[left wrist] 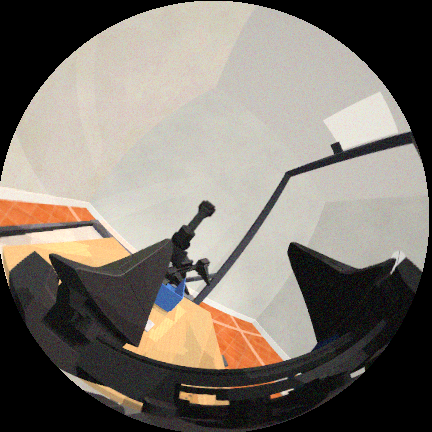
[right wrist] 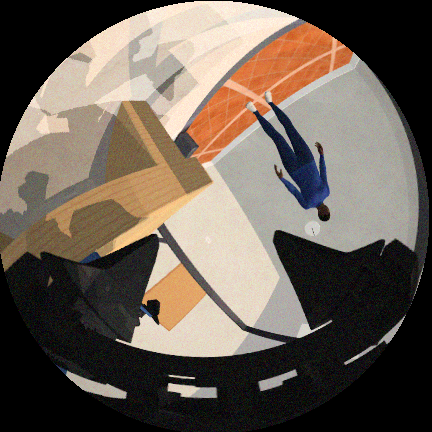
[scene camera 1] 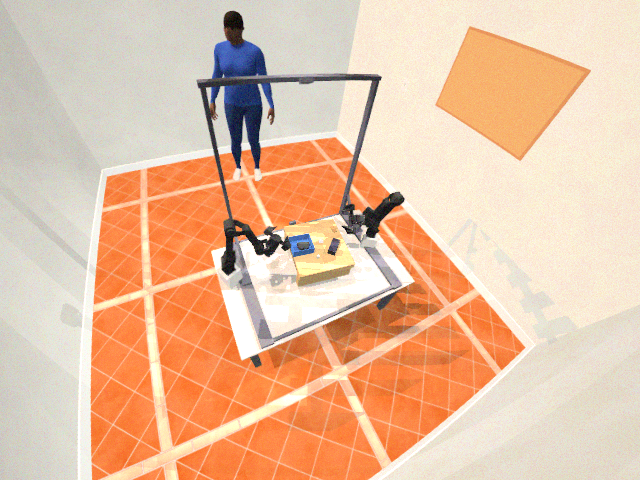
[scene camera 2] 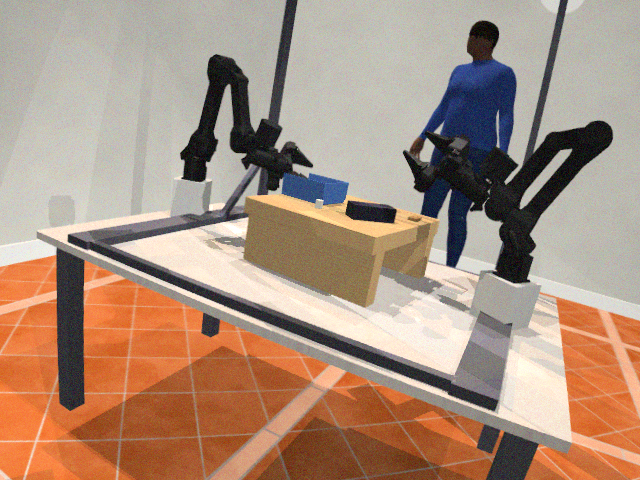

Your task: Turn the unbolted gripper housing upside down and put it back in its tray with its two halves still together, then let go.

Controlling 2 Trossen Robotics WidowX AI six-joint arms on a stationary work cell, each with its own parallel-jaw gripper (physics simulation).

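Frame: origin at the left arm's base, x back, y right, z up, level; millimetres.
Seen in the pictures: left gripper, fingertip midpoint: (left wrist: 232,247) (right wrist: 144,326) (scene camera 1: 341,218) (scene camera 2: 414,141); right gripper, fingertip midpoint: (left wrist: 199,289) (right wrist: 217,238) (scene camera 1: 282,231); left arm's base, origin of the base link: (scene camera 1: 370,234) (scene camera 2: 511,277); right arm's base, origin of the base link: (scene camera 1: 228,269) (scene camera 2: 193,179).
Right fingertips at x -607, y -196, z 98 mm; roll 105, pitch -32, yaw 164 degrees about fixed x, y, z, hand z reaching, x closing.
Offsets run from my right fingertips to a thing's top centre.
The dark gripper housing @[dx +153, dy -76, dz -4 mm] (scene camera 1: 303,245) lies inside the blue tray @[dx +139, dy -74, dz +15 mm] (scene camera 1: 302,253) (scene camera 2: 297,189) (left wrist: 170,298) on the wooden stand; which side is up and whether its halves meet are too small to tell. My right gripper (scene camera 1: 280,235) (right wrist: 217,238) is open and empty, low beside the tray's left side in scene camera 1; in scene camera 2 the tray wall may hide part of its lower finger. My left gripper (scene camera 2: 416,142) (left wrist: 232,247) is open and empty, raised beyond the stand's right end, well apart from the tray.
The wooden stand (scene camera 1: 324,273) (scene camera 2: 305,253) (right wrist: 195,175) also bears a dark box @[dx +342, dy -31, dz -6 mm] (scene camera 1: 333,246) (scene camera 2: 371,211), a small white piece @[dx +254, dy -124, dz -22 mm] (scene camera 1: 317,256) (scene camera 2: 319,203) near the tray and a small brown block @[dx +329, dy +127, dz -33 mm] (scene camera 2: 414,218). A dark frame rises behind the table. A person (scene camera 1: 238,72) (scene camera 2: 478,98) stands behind it.
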